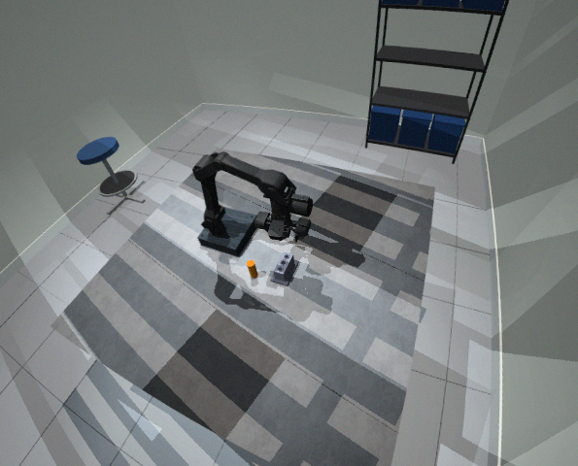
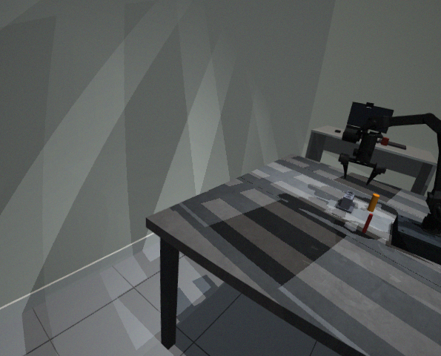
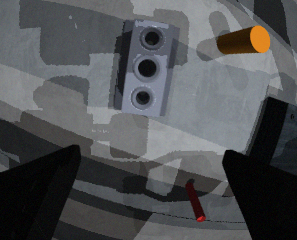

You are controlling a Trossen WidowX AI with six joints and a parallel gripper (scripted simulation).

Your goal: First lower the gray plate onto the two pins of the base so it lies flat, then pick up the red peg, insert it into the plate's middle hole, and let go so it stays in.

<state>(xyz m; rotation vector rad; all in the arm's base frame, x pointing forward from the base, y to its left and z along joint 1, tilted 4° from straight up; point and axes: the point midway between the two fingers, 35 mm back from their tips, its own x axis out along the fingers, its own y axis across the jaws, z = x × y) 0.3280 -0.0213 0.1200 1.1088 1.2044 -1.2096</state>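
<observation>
Right now the red peg is 90 mm behind my gripper tip, 140 mm to the left of it and 100 mm below it. The rest, counted from my gripper tip: gray plate 10 mm ahead, 50 mm to the right, 90 mm below; orange cylinder 100 mm behind, 100 mm to the right, 100 mm below; base 10 mm ahead, 50 mm to the right, 130 mm below.
</observation>
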